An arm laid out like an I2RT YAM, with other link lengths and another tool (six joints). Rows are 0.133 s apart.
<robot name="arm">
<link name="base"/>
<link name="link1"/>
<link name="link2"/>
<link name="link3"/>
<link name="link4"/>
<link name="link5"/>
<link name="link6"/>
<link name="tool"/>
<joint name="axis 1" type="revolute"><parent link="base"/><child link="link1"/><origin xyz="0 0 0.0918"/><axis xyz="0 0 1"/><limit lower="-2.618" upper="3.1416"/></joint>
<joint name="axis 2" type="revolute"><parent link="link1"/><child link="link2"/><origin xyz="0.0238 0.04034 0.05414"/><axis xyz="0 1 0"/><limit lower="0" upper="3.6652"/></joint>
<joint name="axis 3" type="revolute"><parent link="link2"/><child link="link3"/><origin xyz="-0.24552 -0.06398 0"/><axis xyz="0 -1 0"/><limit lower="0" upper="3.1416"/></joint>
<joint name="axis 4" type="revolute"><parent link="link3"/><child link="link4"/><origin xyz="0.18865 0.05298 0.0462"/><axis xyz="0 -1 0"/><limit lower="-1.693" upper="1.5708"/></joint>
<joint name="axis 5" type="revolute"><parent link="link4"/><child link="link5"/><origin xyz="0.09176 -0.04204 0.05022"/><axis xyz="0 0 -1"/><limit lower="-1.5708" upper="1.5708"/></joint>
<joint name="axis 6" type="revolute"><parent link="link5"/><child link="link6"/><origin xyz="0.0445 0 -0.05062"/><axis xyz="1 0 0"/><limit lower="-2.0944" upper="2.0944"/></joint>
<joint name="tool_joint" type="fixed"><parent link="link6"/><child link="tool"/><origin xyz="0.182 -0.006 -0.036" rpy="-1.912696 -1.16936 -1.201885"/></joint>
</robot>
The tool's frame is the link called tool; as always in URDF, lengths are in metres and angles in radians.
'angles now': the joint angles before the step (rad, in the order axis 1, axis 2, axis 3, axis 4, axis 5, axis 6). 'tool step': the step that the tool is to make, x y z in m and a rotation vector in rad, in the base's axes. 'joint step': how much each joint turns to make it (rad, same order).
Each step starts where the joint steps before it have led.
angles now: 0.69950 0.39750 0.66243 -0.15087 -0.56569 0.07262
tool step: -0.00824 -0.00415 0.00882 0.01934 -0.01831 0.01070
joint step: 0.00009 -0.03251 0.01541 -0.01866 -0.01014 0.00516
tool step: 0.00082 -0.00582 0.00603 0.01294 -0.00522 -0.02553
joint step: -0.00023 -0.02150 0.01841 -0.02590 0.02600 0.00317
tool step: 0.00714 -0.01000 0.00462 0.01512 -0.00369 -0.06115
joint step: 0.00100 -0.03106 0.01446 -0.03355 0.06282 -0.00120
